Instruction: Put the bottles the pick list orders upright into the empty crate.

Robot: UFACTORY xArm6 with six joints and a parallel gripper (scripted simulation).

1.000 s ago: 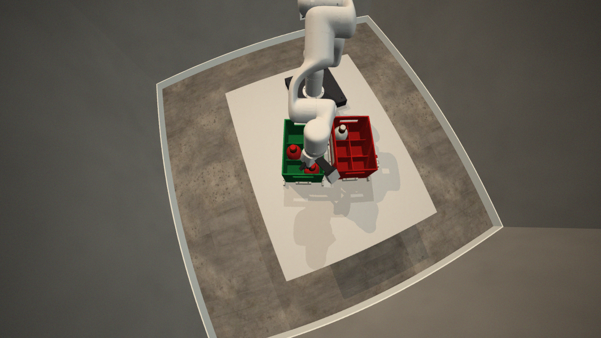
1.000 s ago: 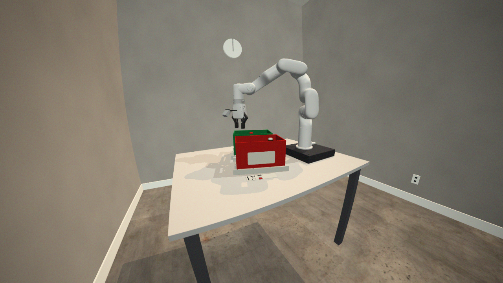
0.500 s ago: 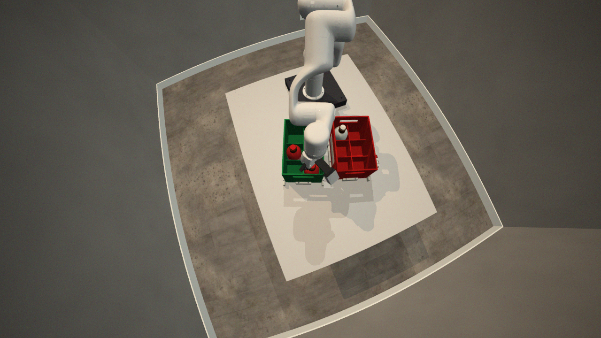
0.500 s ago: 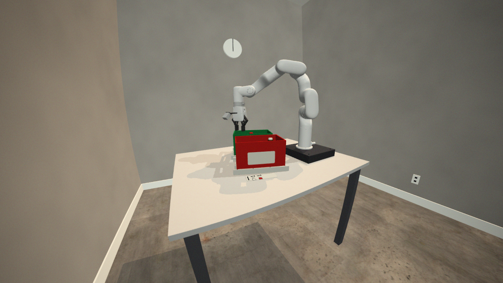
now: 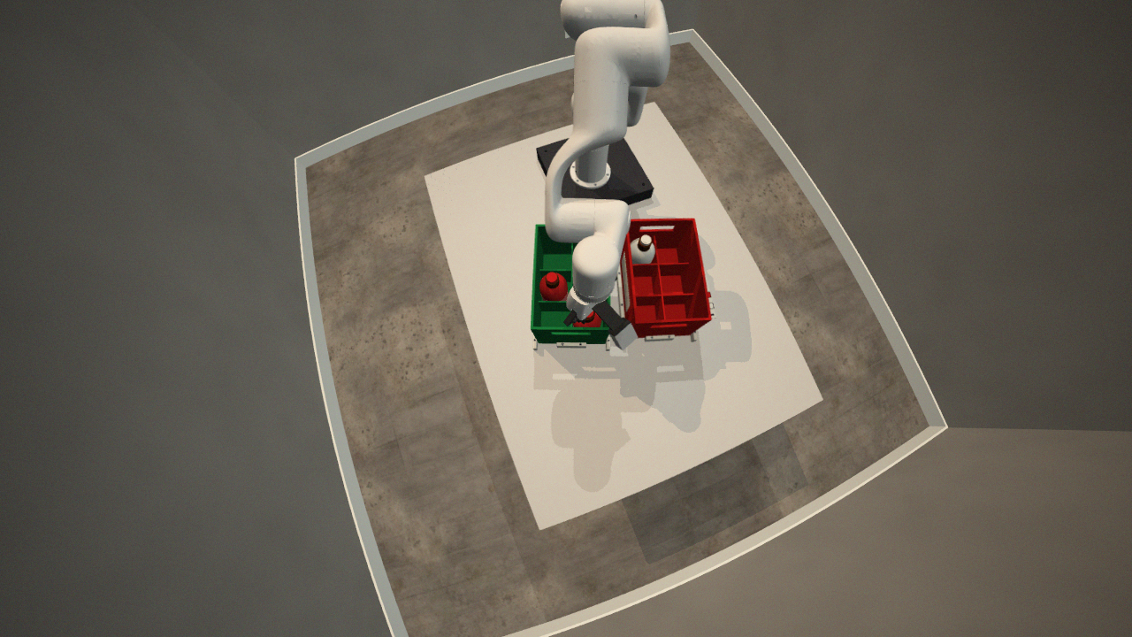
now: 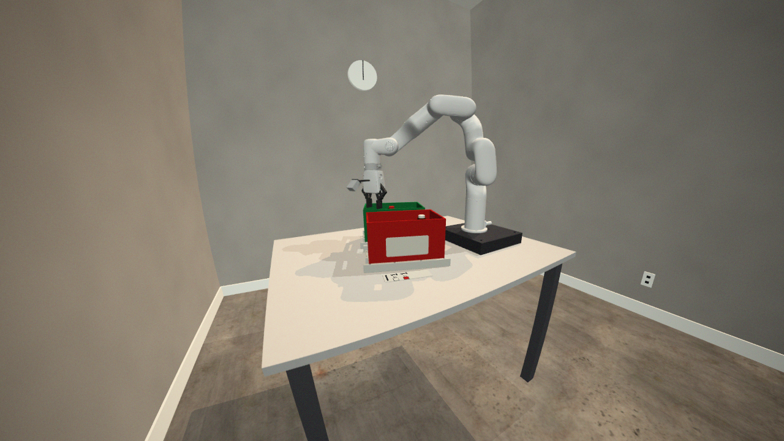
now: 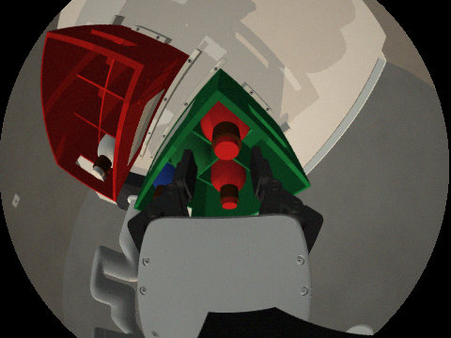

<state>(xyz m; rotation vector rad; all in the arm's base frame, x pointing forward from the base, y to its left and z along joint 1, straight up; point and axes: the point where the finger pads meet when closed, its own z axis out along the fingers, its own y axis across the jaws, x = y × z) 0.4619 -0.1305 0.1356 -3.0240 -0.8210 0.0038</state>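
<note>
Right now the green bottle is 8 cm behind my hand, 2 cm to the left of it and 10 cm below it. The rest, counted from my hand: red crate 6 cm behind, 21 cm to the left, 11 cm below; blue bottle 17 cm behind, 5 cm to the left, 10 cm below; green crate 10 cm behind, 2 cm to the right, 11 cm below.
</note>
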